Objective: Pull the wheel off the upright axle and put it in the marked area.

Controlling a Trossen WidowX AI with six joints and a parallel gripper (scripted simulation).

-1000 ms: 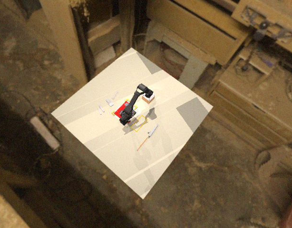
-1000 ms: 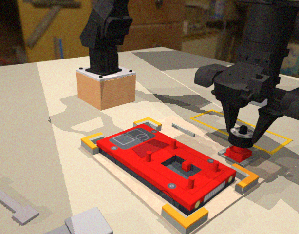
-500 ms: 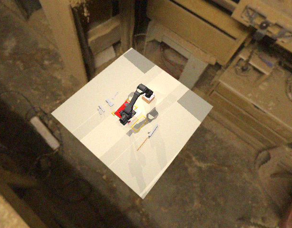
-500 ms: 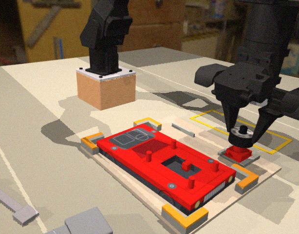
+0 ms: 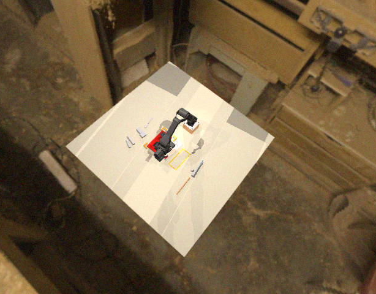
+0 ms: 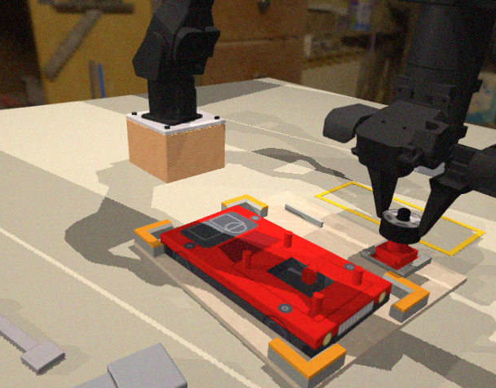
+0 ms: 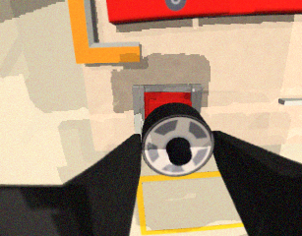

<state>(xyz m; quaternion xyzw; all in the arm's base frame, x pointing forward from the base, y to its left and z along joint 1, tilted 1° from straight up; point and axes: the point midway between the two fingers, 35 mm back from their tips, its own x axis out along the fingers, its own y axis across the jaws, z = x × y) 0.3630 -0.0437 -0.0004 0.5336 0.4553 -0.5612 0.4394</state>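
Now: the black axle 1 cm below my gripper tip. Round my gripper tip: wheel (right at my gripper tip).
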